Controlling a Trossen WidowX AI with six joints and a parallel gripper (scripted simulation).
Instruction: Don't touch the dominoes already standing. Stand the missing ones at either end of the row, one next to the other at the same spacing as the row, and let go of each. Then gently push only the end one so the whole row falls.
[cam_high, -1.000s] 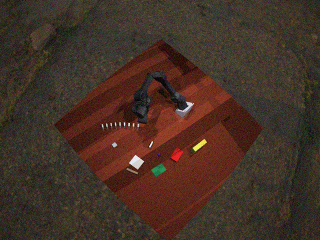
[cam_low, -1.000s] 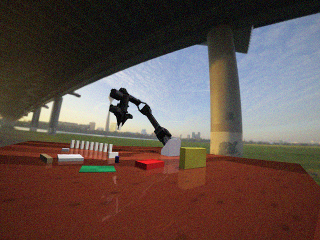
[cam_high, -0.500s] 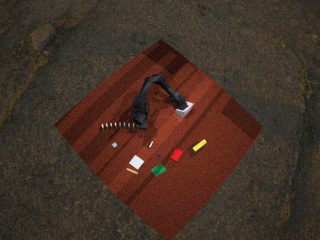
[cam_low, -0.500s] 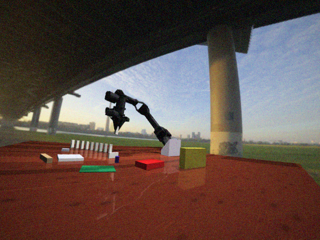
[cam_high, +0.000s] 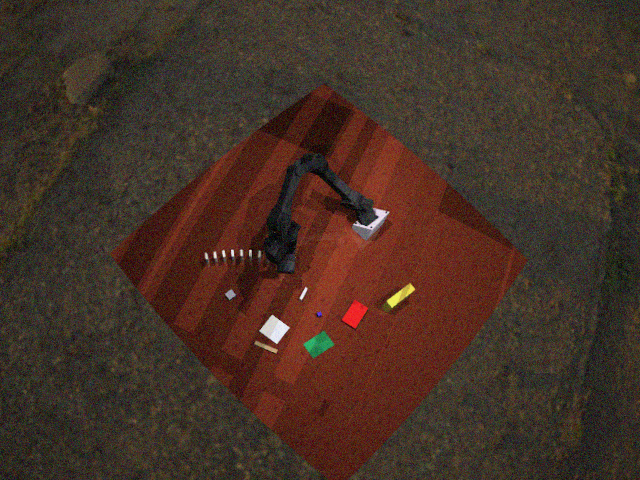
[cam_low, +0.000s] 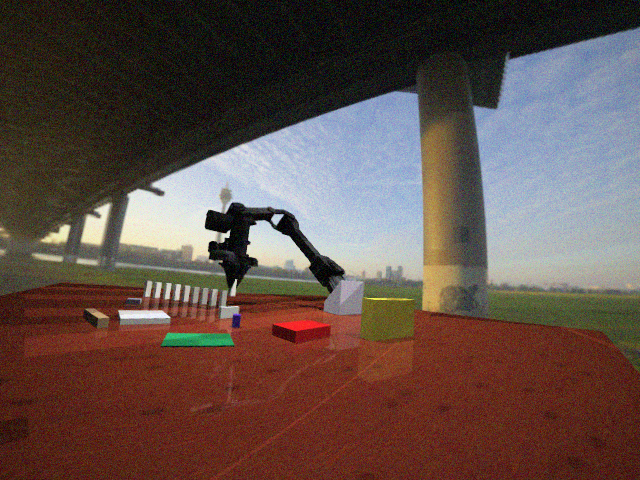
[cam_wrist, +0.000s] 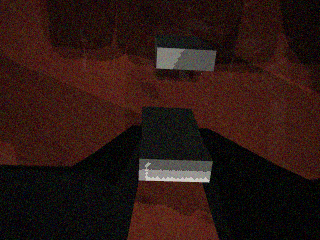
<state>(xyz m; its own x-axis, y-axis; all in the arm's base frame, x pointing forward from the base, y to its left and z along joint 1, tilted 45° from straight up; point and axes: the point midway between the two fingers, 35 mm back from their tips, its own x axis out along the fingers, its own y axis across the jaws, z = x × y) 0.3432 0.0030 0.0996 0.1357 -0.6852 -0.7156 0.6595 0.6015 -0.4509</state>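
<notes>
The purple piece is 24 cm to the left of my gripper tip, 5 cm below it and 3 cm ahead of it. Round my gripper tip: white slab 20 cm ahead, 19 cm to the left, 6 cm below; then red block 32 cm to the left, 8 cm behind, 5 cm below; then grey cube 25 cm ahead, 5 cm below, 2 cm to the right.
</notes>
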